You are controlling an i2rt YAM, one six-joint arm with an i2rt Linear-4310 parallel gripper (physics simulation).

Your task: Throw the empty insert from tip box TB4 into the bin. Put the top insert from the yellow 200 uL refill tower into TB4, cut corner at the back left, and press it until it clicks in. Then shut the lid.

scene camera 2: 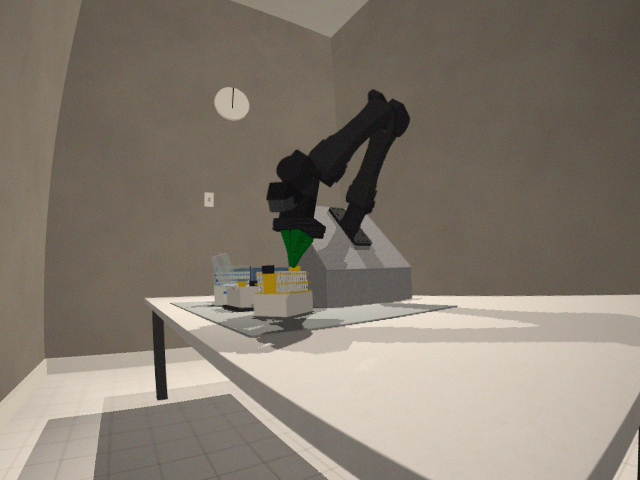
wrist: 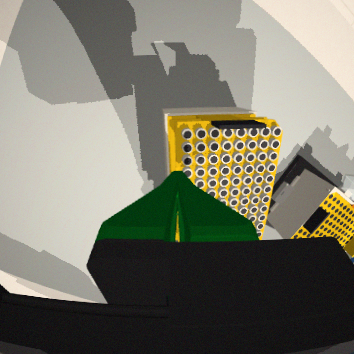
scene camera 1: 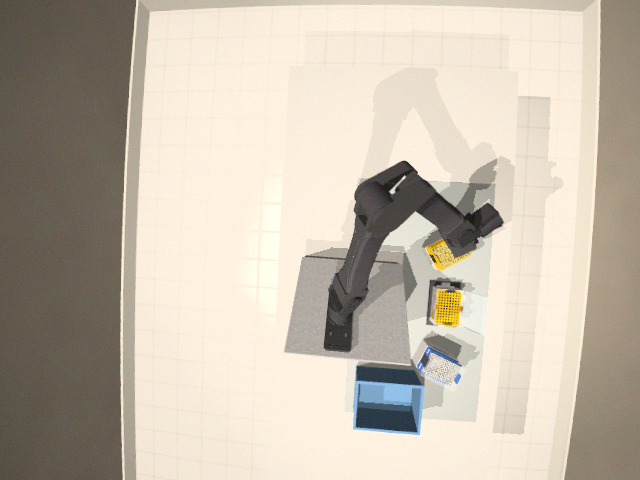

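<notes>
The yellow refill tower (scene camera 1: 439, 255) (scene camera 2: 270, 283) (wrist: 240, 156) stands upright on a white base, its top insert full of tips, with a black patch on one edge. My gripper (scene camera 2: 293, 266) (wrist: 176, 178) is shut and empty. Its green fingertips meet right over the tower's top, near one long edge in the wrist view; whether they touch it I cannot tell. In scene camera 1 the fingers are hidden under the arm. The open tip box (scene camera 2: 240, 298) holds a yellow empty insert (scene camera 1: 448, 307) (wrist: 336, 212); its clear lid (scene camera 1: 474, 311) is open. No TB4 label is readable.
The blue bin (scene camera 1: 422, 408) stands beside the grey arm pedestal (scene camera 1: 372, 330) (scene camera 2: 368, 286). A blue-edged tip rack (scene camera 1: 442, 366) stands between the bin and the open tip box. The items other than the pedestal are on or near a pale mat (scene camera 1: 465, 408) (scene camera 2: 361, 321).
</notes>
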